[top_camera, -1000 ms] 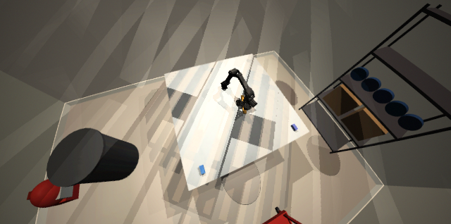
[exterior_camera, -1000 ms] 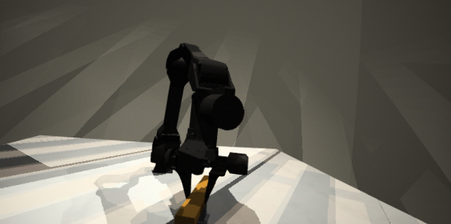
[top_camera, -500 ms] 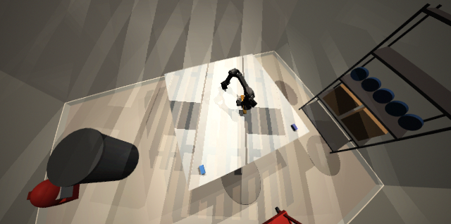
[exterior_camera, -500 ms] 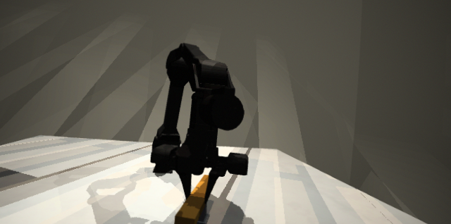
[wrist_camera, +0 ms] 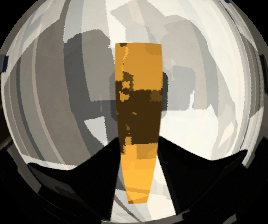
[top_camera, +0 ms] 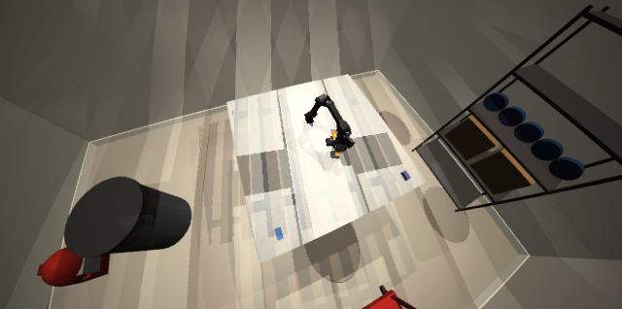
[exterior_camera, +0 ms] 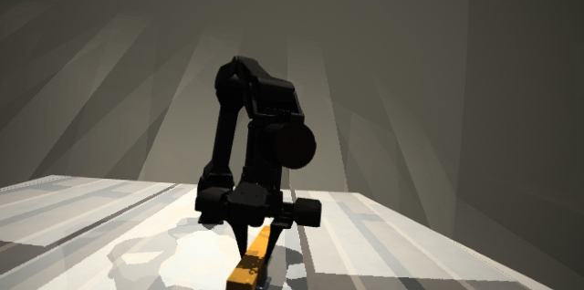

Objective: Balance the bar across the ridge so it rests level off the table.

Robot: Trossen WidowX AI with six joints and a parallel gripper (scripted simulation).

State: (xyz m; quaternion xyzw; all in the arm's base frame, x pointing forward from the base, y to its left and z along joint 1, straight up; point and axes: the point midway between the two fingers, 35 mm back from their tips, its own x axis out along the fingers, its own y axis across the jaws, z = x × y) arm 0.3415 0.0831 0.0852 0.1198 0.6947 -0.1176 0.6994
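The orange bar is 30 mm behind my gripper tip and 10 mm to the left of it.
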